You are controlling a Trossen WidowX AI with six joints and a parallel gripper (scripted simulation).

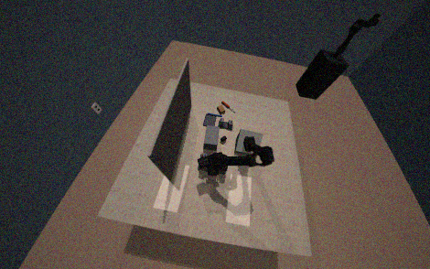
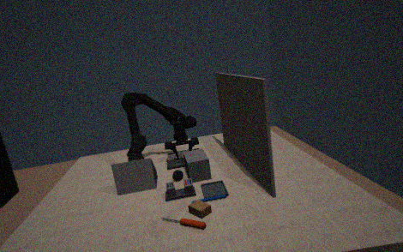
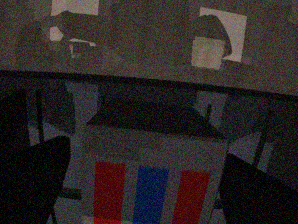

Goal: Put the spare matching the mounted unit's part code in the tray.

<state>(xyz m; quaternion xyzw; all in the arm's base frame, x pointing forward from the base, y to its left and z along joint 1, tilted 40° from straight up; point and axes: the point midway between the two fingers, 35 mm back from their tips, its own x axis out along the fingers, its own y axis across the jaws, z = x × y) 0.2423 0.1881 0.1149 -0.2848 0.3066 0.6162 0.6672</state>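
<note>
Right now the dark spare block is 3 cm above my gripper tip. The rest, counted from my gripper tip: dark mounted unit (4 cm ahead, 21 cm to the right, 3 cm above); then tray (8 cm ahead, 42 cm to the right, 1 cm below); then tall grey panel (28 cm ahead, 22 cm to the right, 21 cm above).
</note>
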